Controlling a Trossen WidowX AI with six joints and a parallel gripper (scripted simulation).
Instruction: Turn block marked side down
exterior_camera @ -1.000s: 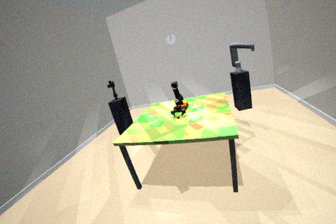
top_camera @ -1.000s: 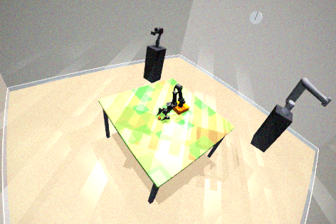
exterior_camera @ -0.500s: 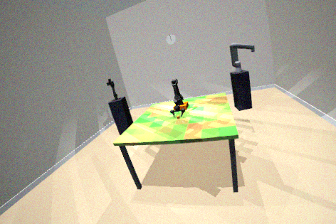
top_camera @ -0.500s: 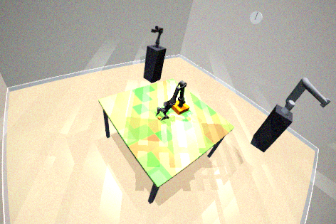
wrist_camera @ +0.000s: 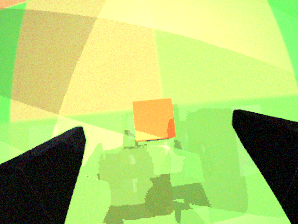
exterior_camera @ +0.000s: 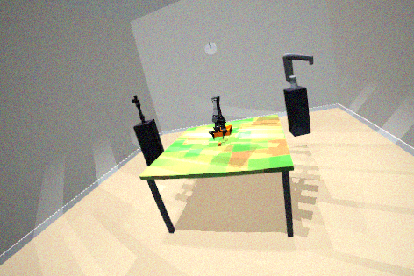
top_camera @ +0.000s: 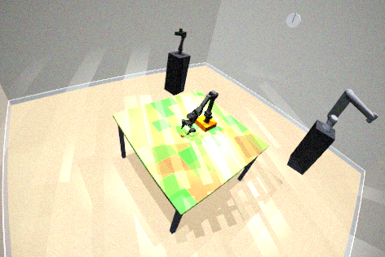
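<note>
Now: gripper tip 5 cm above the orange block.
</note>
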